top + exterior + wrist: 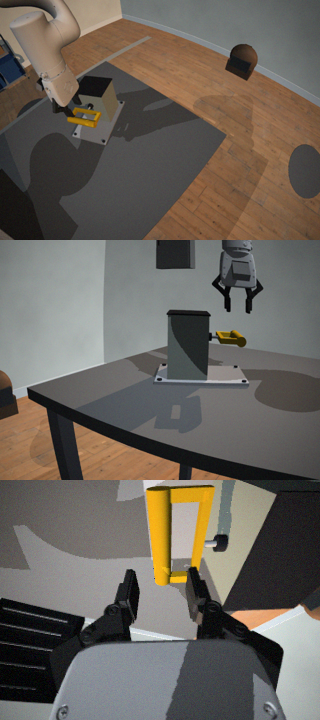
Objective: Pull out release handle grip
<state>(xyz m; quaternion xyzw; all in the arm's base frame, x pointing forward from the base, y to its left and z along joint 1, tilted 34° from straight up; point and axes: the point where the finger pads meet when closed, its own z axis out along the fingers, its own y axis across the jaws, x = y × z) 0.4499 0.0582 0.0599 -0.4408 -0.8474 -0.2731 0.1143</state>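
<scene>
Now: hand 19 cm above the grey base plate, 8 cm short of it and 6 cm to the right of it.
</scene>
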